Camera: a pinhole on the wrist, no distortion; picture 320 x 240 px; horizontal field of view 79.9 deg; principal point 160.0 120.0 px. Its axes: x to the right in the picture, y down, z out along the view. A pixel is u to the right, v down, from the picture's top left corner.
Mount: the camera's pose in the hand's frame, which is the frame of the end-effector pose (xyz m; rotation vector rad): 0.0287 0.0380 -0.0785 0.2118 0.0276 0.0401
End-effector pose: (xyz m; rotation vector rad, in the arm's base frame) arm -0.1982 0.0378 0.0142 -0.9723 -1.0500 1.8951
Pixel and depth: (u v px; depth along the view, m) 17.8 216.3 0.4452
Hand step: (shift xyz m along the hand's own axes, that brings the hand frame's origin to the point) -0.2965 0.1498 0.4115
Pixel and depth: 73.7 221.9 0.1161
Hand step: -0.0223 0.0719 0.0492
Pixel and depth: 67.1 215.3 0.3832
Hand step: -0.1524 0.1365 0.3406
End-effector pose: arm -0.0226 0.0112 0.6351 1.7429 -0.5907 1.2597
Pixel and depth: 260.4 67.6 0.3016
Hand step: 0.1996 -0.0993 0.1951
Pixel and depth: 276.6 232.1 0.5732
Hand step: 0.3839 0.2614 0.5444
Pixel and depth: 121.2 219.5 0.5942
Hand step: -0.0845 0.2107 0.5702
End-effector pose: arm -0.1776 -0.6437 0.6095 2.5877 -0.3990 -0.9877
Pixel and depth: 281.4 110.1 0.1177
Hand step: 0.1074 0.0106 0.0335
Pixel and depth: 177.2 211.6 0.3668
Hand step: 0.0668 0.1344 0.3163
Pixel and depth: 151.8 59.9 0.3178
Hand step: 0.0288 -0.1269 0.2113
